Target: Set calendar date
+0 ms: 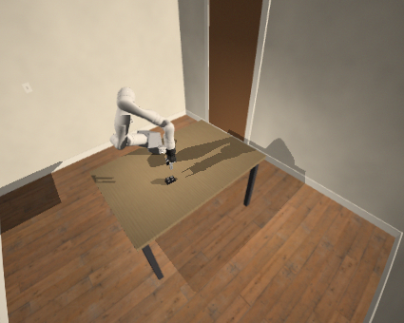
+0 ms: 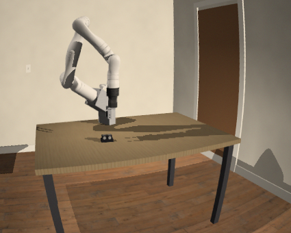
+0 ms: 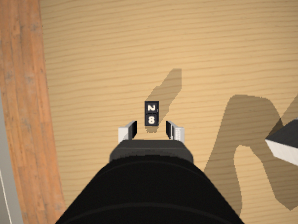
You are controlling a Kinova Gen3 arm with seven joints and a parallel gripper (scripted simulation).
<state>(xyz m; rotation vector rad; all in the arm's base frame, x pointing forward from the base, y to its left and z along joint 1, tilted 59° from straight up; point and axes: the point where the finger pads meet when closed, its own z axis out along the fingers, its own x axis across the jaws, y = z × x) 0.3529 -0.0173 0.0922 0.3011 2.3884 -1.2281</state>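
The dark cube lies 140 mm below my hand. Round my hand: dark tray: 10 mm behind, 10 mm to the right, 160 mm below.
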